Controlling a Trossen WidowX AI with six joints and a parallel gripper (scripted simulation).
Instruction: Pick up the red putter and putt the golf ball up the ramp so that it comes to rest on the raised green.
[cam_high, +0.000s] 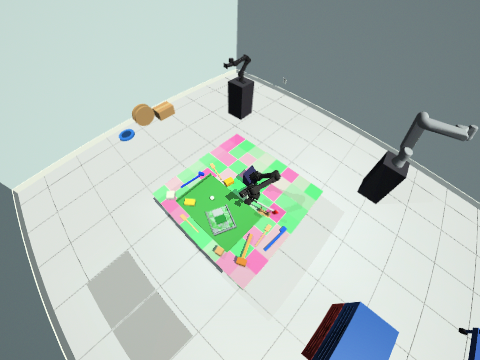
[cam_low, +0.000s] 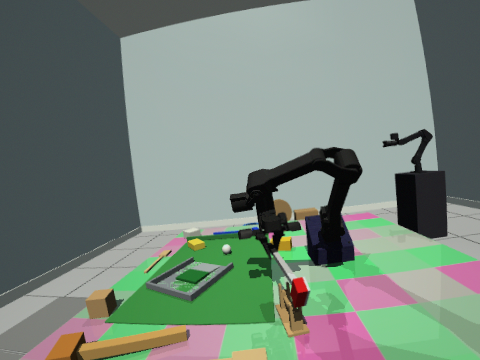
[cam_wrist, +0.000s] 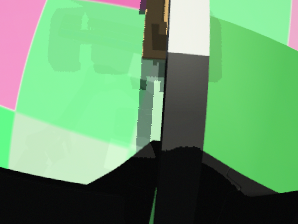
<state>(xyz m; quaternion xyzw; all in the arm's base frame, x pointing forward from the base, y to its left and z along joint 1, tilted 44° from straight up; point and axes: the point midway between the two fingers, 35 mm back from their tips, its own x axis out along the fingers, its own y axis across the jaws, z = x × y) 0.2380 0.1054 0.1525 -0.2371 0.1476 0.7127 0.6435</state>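
My gripper tip is now 60 mm past the orange-yellow block, 360 mm to the left of it and 80 mm above it. From my gripper tip the other things lie so: dark green mat (240 mm ahead, 230 mm to the right, 110 mm below); then wooden rack (20 mm behind, 130 mm to the left, 70 mm below); then red putter (20 mm behind, 110 mm to the left, 20 mm above).
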